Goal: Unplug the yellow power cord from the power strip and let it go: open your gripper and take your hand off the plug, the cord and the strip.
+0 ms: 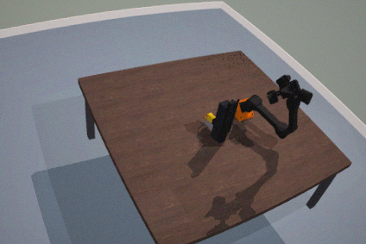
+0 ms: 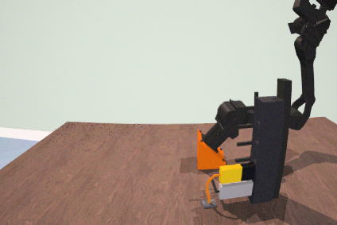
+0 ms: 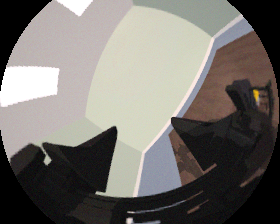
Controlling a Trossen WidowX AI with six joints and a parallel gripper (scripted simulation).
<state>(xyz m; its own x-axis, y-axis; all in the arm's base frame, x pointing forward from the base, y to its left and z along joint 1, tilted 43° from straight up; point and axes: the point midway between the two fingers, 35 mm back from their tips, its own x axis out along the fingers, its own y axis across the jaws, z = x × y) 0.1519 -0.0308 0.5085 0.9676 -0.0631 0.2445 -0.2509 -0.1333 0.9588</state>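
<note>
Right now the yellow plug is 370 mm below my gripper tip, 280 mm to the right of it and 70 mm ahead of it.
</note>
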